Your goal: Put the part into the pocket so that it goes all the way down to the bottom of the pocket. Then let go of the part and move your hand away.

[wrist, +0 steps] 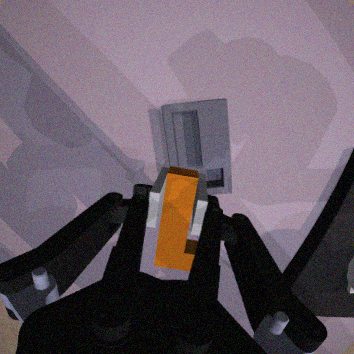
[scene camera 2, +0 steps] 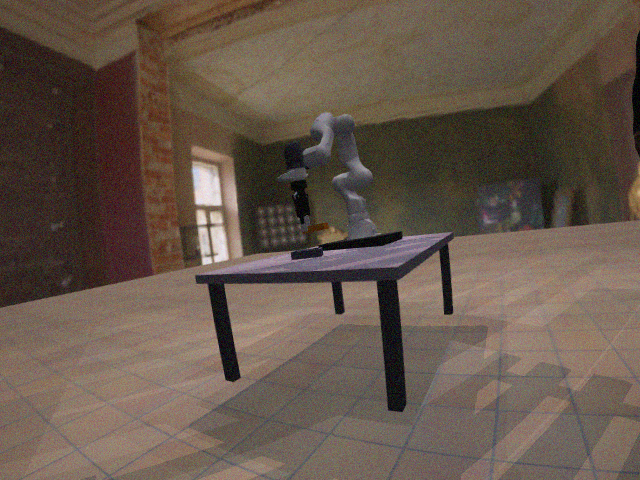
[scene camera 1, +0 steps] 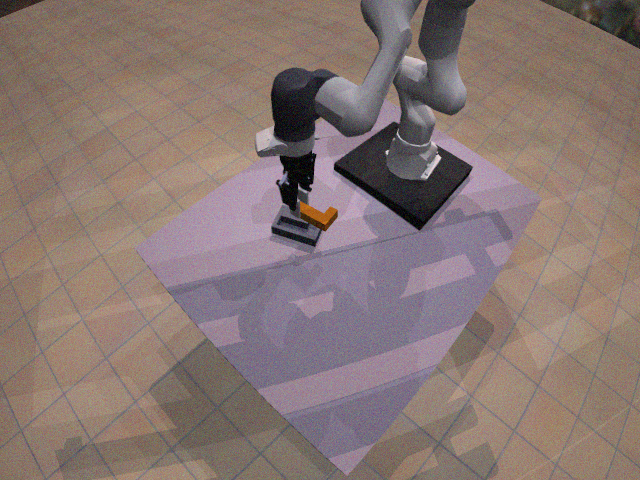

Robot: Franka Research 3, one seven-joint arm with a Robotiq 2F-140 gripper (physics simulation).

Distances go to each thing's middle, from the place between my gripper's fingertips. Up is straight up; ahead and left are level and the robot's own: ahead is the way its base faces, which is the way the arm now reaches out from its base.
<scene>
Now: hand 2 cm past the orange L-shaped part (wrist: 173,250), 4 cm to the right of it and 1 cm below it.
</scene>
